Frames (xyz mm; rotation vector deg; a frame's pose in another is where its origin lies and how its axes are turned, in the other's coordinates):
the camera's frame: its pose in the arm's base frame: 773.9 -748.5 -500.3 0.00 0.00 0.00
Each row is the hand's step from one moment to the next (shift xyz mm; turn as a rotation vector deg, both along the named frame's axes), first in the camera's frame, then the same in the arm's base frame.
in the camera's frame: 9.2 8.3 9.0 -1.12 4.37 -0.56
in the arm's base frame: 9.2 8.3 9.0 -1.12 4.37 -0.56
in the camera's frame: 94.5 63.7 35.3 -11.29 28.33 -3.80
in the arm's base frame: 94.5 63.7 35.3 -11.29 28.33 -3.80
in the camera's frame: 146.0 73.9 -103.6 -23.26 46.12 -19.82
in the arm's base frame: 146.0 73.9 -103.6 -23.26 46.12 -19.82
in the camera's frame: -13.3 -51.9 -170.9 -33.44 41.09 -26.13
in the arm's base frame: -13.3 -51.9 -170.9 -33.44 41.09 -26.13
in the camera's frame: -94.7 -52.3 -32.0 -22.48 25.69 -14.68
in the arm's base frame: -94.7 -52.3 -32.0 -22.48 25.69 -14.68
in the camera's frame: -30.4 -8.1 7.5 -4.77 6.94 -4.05
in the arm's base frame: -30.4 -8.1 7.5 -4.77 6.94 -4.05
